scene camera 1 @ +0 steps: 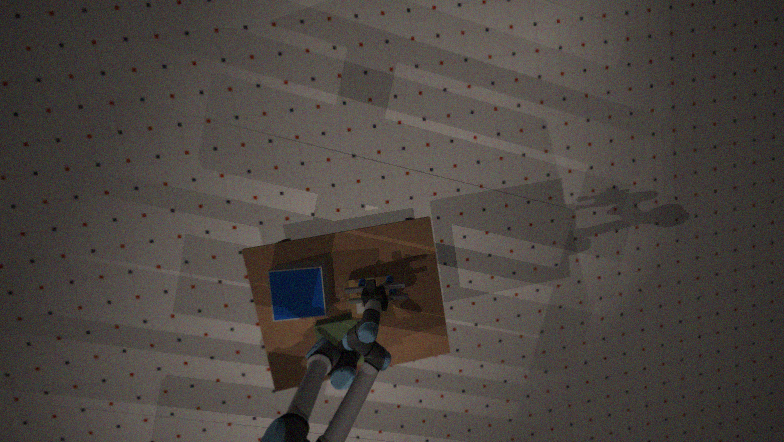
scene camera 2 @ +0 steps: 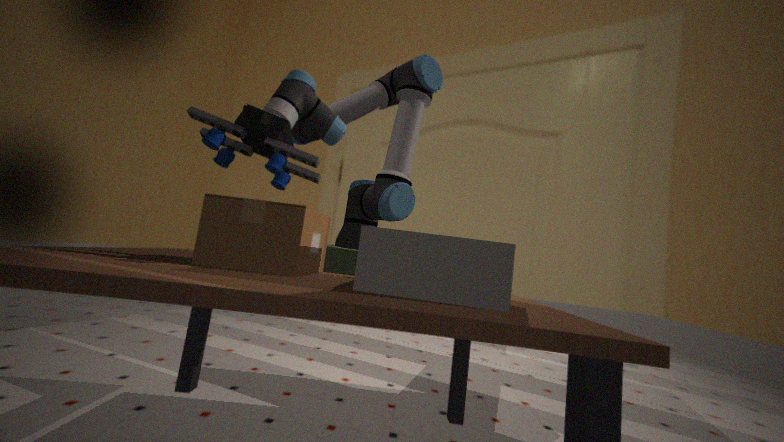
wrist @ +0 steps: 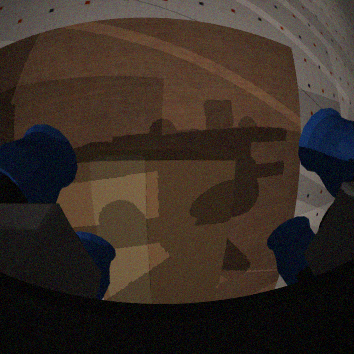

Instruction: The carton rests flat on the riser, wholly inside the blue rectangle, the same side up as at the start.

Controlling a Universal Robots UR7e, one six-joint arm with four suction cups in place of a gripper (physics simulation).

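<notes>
The brown carton (scene camera 2: 249, 236) (wrist: 185, 260) rests flat on the table, left of the riser in scene camera 2, with a small white label on its side. In scene camera 1 the arm and gripper hide most of it. The grey riser (scene camera 2: 433, 269) stands on the table. The blue rectangle (scene camera 1: 297, 293) with a pale edge lies on its top, with no carton on it. My gripper (scene camera 1: 374, 291) (scene camera 2: 248, 159) (wrist: 187, 200) is open, its four blue cups hanging tilted above the carton, with a gap and nothing held.
A low green block (scene camera 1: 336, 328) (scene camera 2: 340, 259) stands behind the carton and riser in scene camera 2, near the arm's base. The wooden table (scene camera 1: 439, 340) (scene camera 2: 603, 334) (wrist: 240, 55) carries these things. Shadows of the arm cross the table and floor.
</notes>
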